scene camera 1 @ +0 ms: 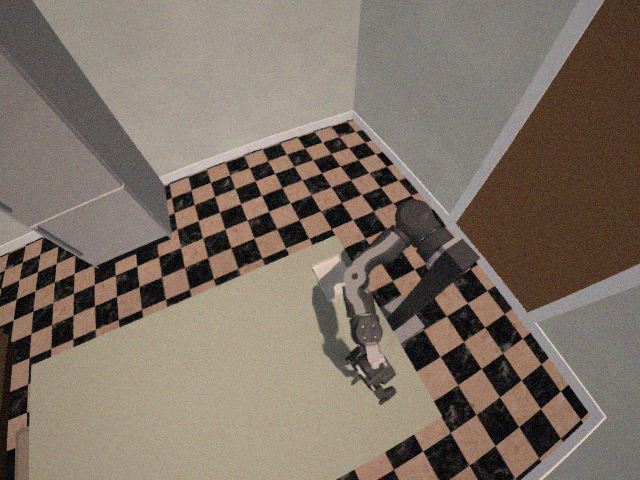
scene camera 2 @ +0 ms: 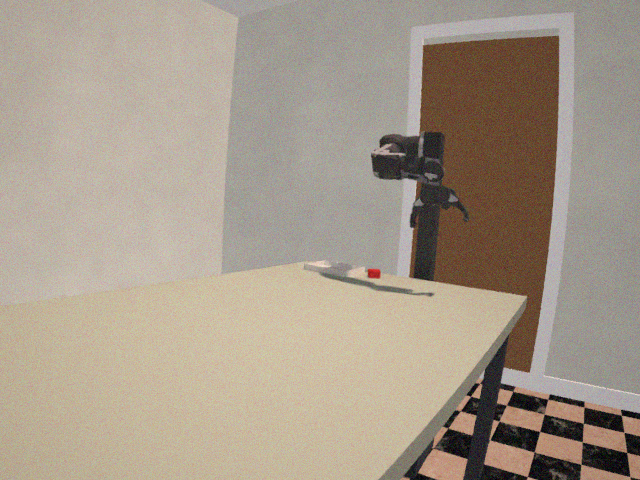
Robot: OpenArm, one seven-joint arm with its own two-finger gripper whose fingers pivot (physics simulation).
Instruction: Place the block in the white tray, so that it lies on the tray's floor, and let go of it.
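Note:
A small red block (scene camera 2: 373, 273) rests on the table, just right of the white tray in scene camera 2. It is hidden by the arm in scene camera 1. The white tray (scene camera 1: 326, 265) (scene camera 2: 314, 266) lies at the table's far corner; the arm partly covers it in scene camera 1, and shadow falls across it. My gripper (scene camera 1: 368, 381) (scene camera 2: 439, 222) is open and empty, its fingers spread wide. It hangs high above the table, pointing down, to the right of the block in scene camera 2.
The arm (scene camera 1: 359, 281) (scene camera 2: 408, 155) reaches over the tray side from its dark post (scene camera 1: 431, 284) (scene camera 2: 427, 248) at the table (scene camera 1: 206, 382) (scene camera 2: 232, 372) edge. The table's right edge lies near the gripper in scene camera 1. A grey cabinet (scene camera 1: 129, 155) stands beyond the table.

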